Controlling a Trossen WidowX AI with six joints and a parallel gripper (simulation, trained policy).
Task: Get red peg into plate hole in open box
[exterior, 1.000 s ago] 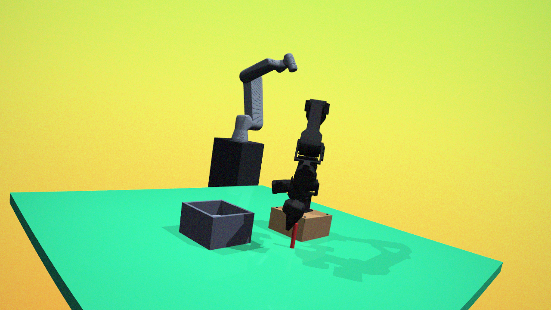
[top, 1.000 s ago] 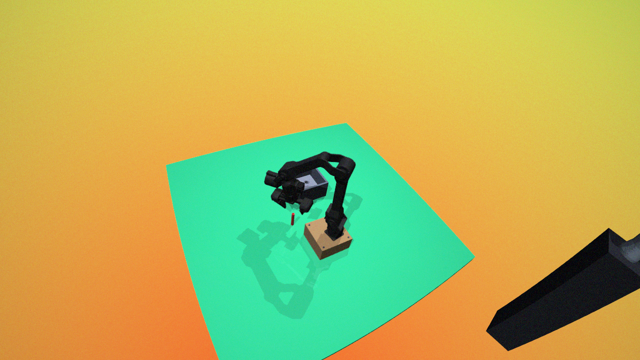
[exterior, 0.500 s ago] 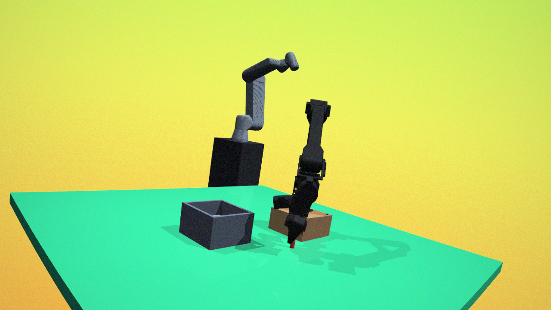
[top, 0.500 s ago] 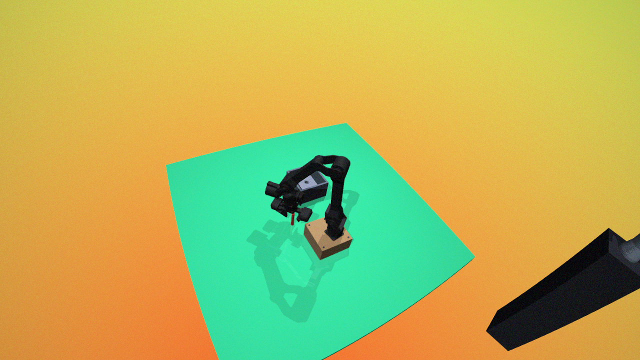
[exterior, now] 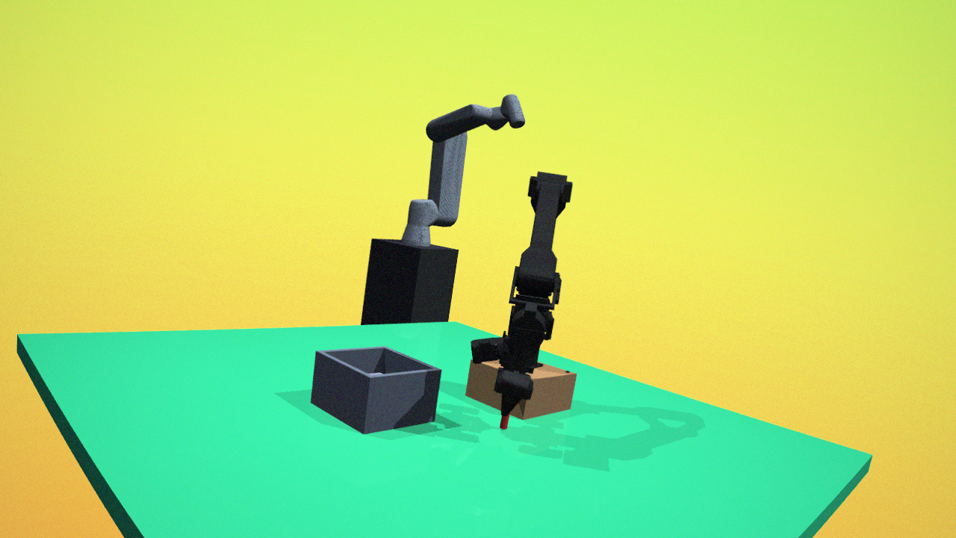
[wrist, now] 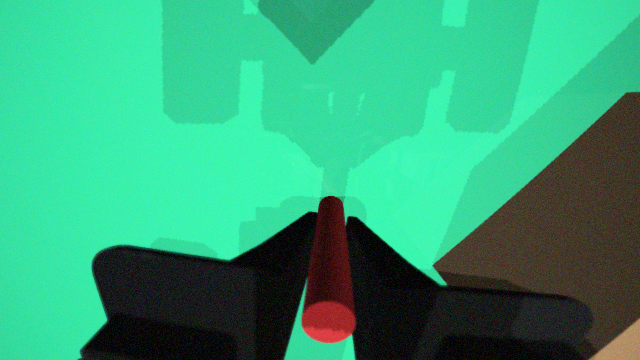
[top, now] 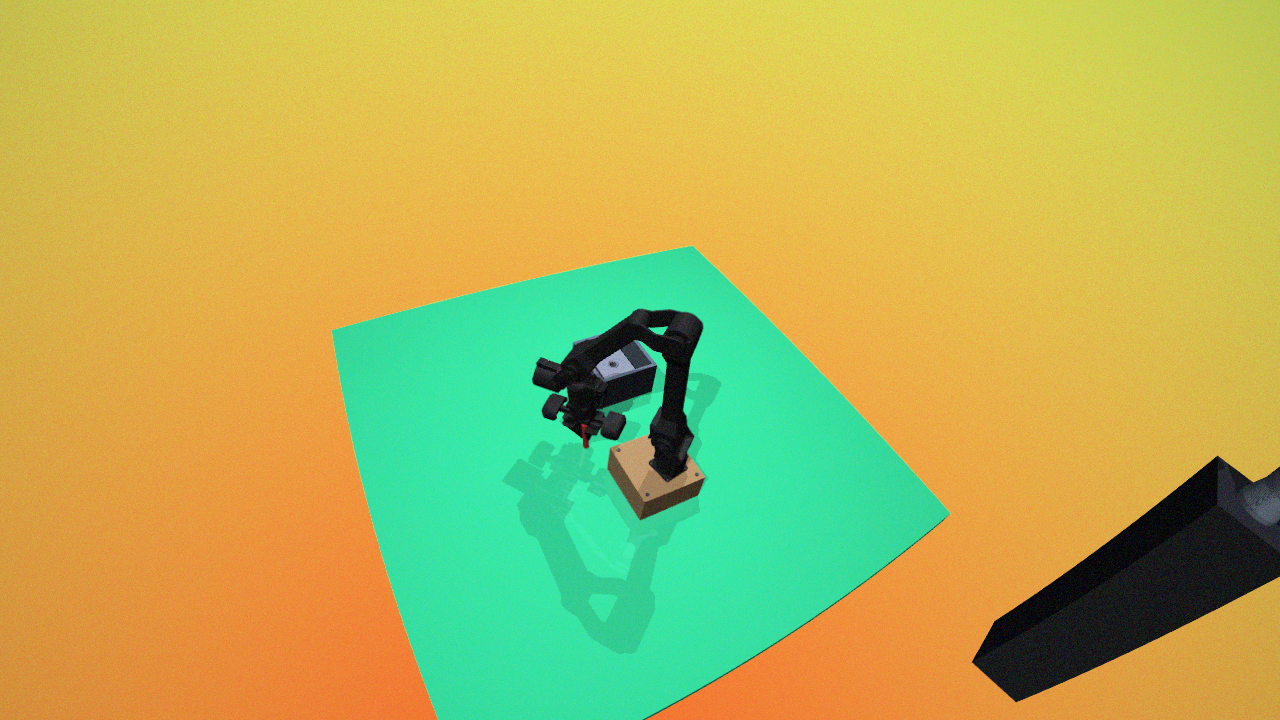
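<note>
The dark grey box lies 19 cm to the right of my gripper tip and 14 cm ahead of it. From my gripper tip the other things lie so: red peg 1 cm above.
</note>
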